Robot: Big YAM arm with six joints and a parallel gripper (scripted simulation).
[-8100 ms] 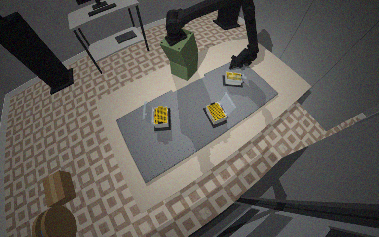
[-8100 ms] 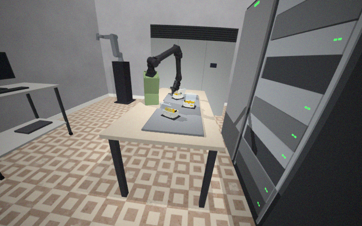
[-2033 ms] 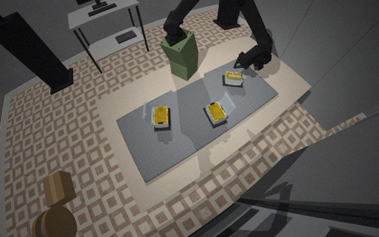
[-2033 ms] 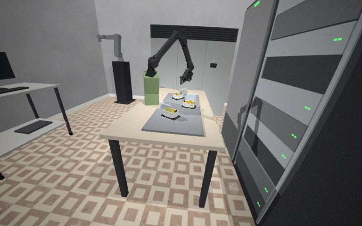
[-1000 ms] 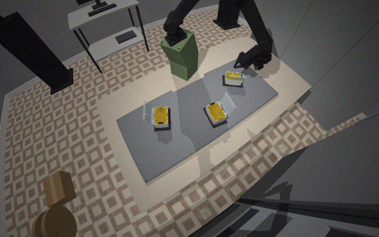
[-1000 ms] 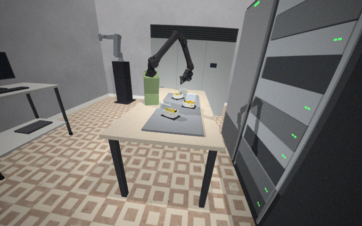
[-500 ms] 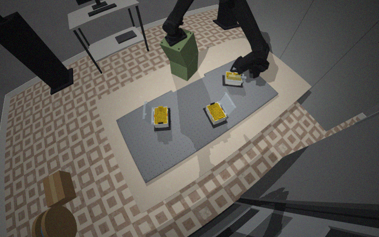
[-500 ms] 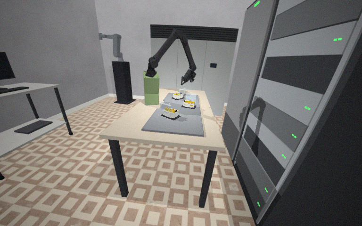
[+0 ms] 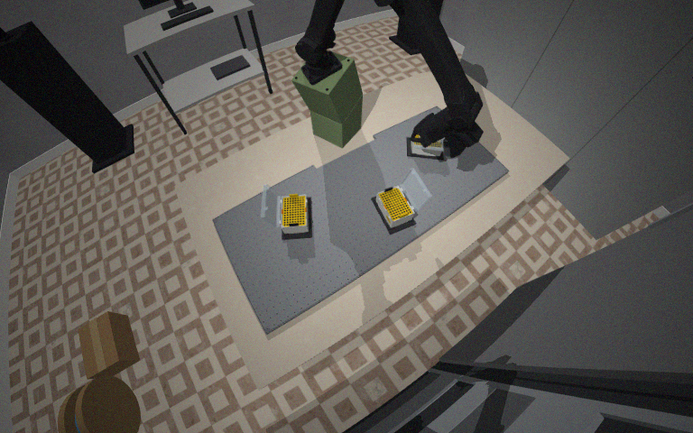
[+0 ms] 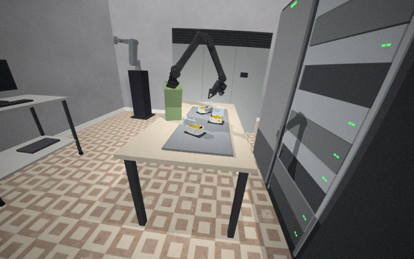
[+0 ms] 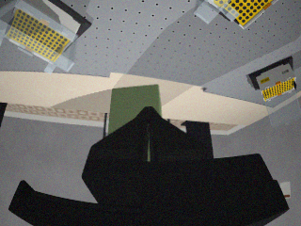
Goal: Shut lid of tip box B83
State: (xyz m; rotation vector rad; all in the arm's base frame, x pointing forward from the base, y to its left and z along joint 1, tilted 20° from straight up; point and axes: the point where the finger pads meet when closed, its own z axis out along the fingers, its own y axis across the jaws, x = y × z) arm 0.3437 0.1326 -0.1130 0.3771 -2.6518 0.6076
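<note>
Right now my hand is 120 mm short of the tip box lid, 50 mm to the left of it and 110 mm above it. Also, from my hand: tip box: 70 mm behind, 170 mm to the left, 150 mm below.
</note>
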